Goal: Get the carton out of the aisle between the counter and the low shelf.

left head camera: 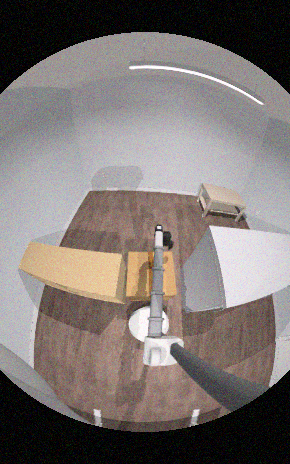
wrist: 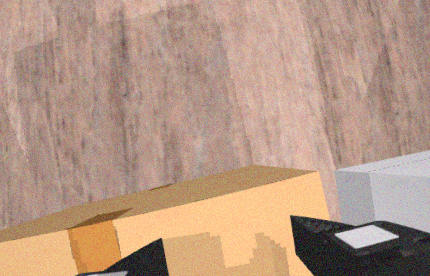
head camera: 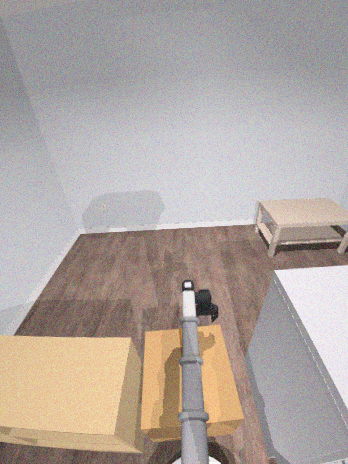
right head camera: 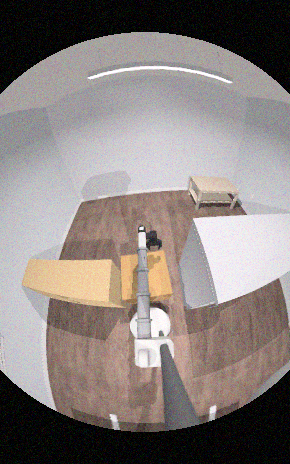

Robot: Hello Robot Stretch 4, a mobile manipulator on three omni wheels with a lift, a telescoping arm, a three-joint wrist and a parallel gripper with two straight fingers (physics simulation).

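Pixels of known places: gripper, between the fingertips: (wrist: 229,246) (head camera: 204,321) (right head camera: 153,248); robot's base, origin of its link: (left head camera: 147,323).
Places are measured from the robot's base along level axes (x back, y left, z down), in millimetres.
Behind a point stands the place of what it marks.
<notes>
The orange-tan carton (head camera: 220,380) {y -141, x -452, z -379 mm} (left head camera: 169,282) {y -158, x -413, z -379 mm} (right head camera: 161,280) {y -136, x -425, z -379 mm} (wrist: 142,232) {y -8, x -724, z -379 mm} stands upright on the floor between the low shelf (head camera: 60,380) {y 571, x -378, z -583 mm} (left head camera: 75,270) {y 669, x -360, z -583 mm} (right head camera: 70,280) {y 676, x -359, z -583 mm} on the left and the white-topped grey counter (head camera: 320,310) {y -472, x -499, z -883 mm} (left head camera: 250,260) {y -696, x -403, z -883 mm} (right head camera: 240,250) {y -658, x -392, z -883 mm} (wrist: 400,195) {y -383, x -675, z -221 mm} on the right. It is very close to the shelf; a floor strip separates it from the counter. My gripper (head camera: 214,316) (left head camera: 168,245) (right head camera: 154,246) {y -86, x -728, z -468 mm} (wrist: 229,246) {y -86, x -728, z -468 mm} is open and empty, pointing down near the carton's far edge, its shadow on the carton's top. Whether the fingertips touch the carton is not clear. The arm hides part of the carton's top.
A small wooden table (head camera: 305,212) {y -1347, x -1986, z -423 mm} (left head camera: 222,195) {y -1282, x -1959, z -423 mm} (right head camera: 215,185) {y -1343, x -1942, z -423 mm} stands at the back right, near the far wall (head camera: 175,150) {y 69, x -2484, z -1046 mm}. My round white base (left head camera: 145,324) {y 32, x 5, z -187 mm} (right head camera: 150,322) is close to the carton's near side. The side wall (head camera: 25,210) {y 1578, x -1729, z -762 mm} is at the left.
</notes>
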